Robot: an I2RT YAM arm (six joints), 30 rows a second.
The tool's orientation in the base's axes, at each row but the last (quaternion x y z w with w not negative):
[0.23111, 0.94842, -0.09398, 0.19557]
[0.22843, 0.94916, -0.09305, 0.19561]
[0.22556, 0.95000, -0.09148, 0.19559]
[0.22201, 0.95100, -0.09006, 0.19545]
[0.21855, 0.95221, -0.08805, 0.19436]
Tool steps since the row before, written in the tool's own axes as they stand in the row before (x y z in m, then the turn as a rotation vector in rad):
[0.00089, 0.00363, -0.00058, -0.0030, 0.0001, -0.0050]
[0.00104, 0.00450, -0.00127, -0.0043, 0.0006, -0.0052]
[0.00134, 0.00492, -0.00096, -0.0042, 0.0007, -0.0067]
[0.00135, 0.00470, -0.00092, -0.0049, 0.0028, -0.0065]
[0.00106, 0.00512, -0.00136, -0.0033, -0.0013, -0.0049]
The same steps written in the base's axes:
[0.00081, 0.00369, -0.00016, 0.0009, 0.0002, 0.0058]
[0.00085, 0.00470, 0.00033, 0.0021, 0.0002, 0.0064]
[0.00087, 0.00511, -0.00010, 0.0016, 0.0007, 0.0077]
[0.00073, 0.00492, -0.00012, 0.0032, 0.0023, 0.0077]
[0.00098, 0.00530, 0.00038, 0.0005, -0.0012, 0.0059]

